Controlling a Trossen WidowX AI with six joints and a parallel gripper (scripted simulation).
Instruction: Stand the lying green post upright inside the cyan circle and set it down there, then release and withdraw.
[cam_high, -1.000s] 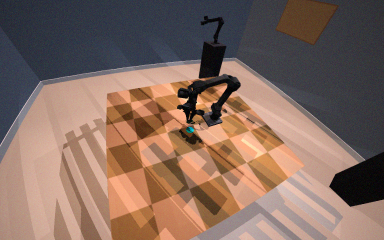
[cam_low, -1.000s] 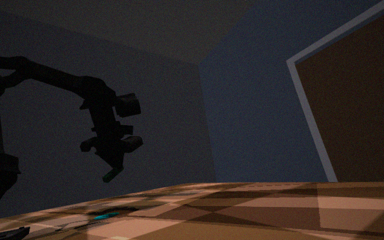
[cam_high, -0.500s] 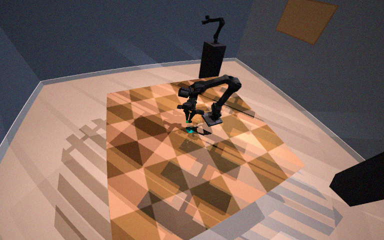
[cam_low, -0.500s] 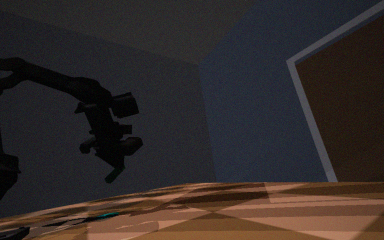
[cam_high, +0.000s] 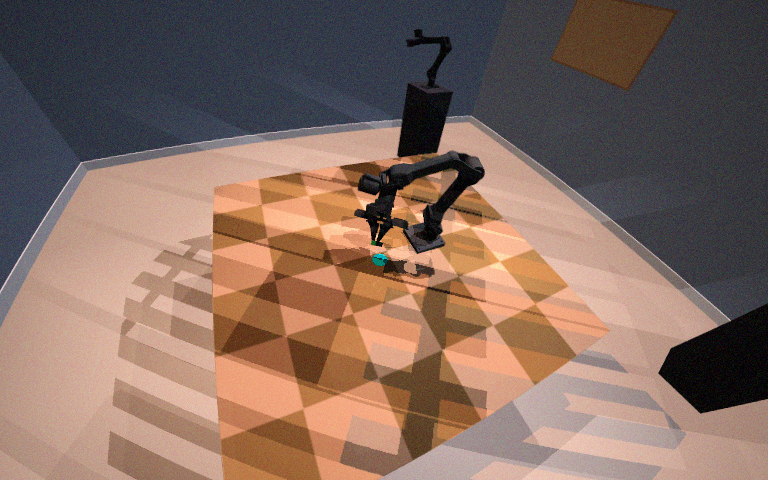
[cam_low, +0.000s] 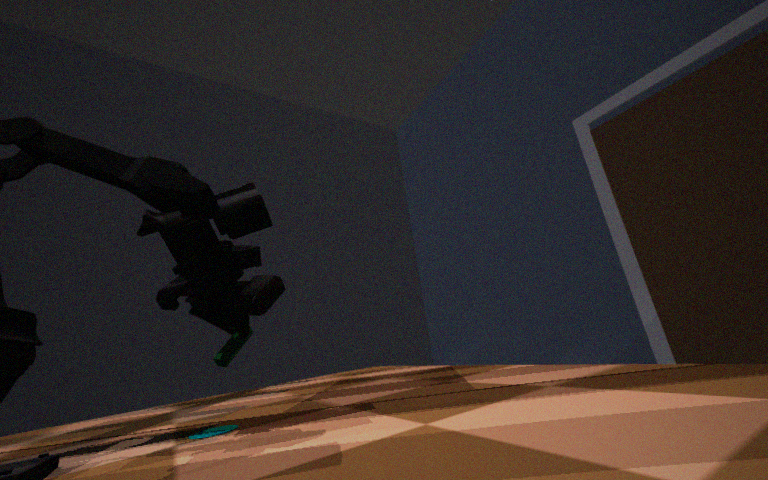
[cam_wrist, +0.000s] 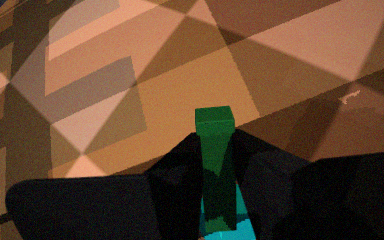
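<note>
Now: gripper tip 130 mm above the cyan circle, 40 mm past it and 10 mm to the left of it. The rest, counted from my gripper tip: green post 10 mm below, 10 mm behind.
</note>
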